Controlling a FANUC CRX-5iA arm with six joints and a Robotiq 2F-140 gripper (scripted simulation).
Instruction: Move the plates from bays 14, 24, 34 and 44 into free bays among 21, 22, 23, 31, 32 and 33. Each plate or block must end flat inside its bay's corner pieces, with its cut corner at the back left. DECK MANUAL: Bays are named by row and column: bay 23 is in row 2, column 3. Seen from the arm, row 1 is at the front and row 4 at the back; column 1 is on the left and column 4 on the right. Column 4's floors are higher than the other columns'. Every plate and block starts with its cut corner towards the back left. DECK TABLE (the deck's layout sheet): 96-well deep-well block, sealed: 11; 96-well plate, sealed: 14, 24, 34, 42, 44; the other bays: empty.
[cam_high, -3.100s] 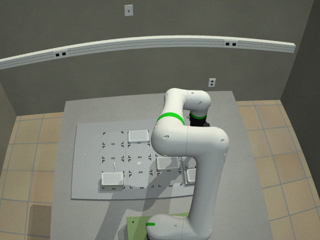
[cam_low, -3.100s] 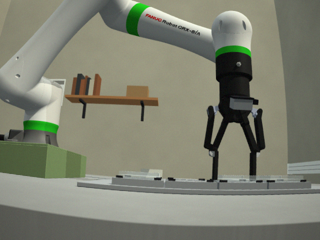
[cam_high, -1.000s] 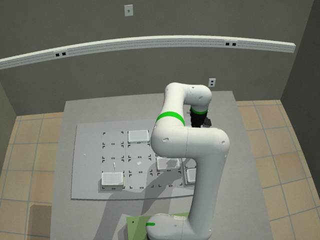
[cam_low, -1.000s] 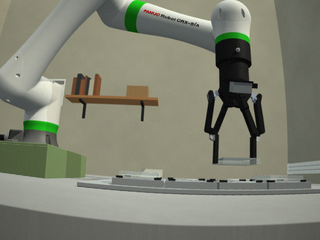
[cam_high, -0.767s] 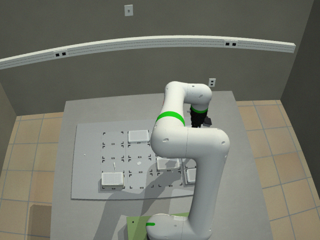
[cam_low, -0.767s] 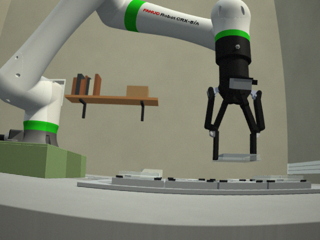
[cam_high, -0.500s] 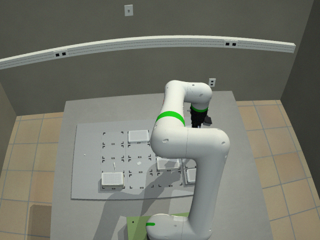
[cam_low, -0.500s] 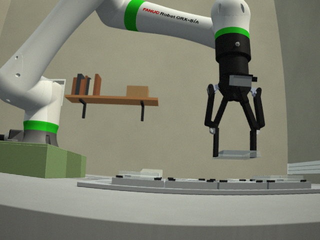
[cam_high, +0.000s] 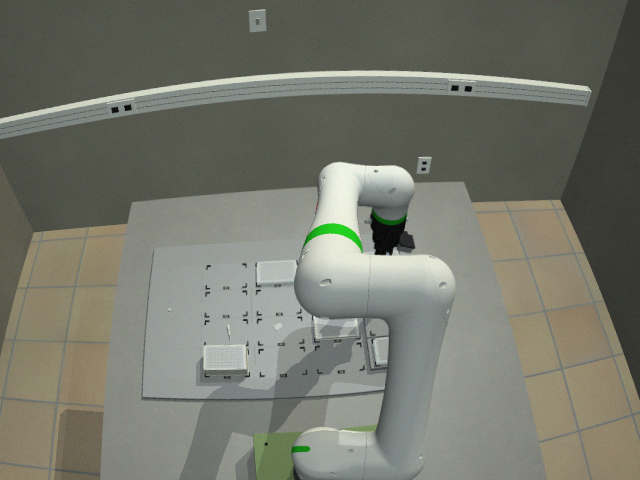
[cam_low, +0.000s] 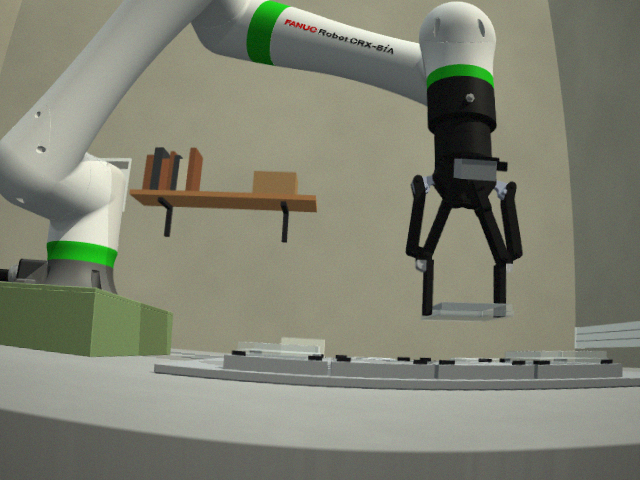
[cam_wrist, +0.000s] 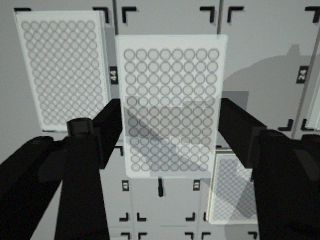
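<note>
Right now the dark stick is 12 cm to the left of my hand, 9 cm below it and 3 cm ahead of it. Also, from my hand: thin white stick: 47 cm to the left, 9 cm below, 3 cm behind; then white scrap: 32 cm to the left, 10 cm below, 4 cm behind; then sealed 96-well plate: 2 cm below.
</note>
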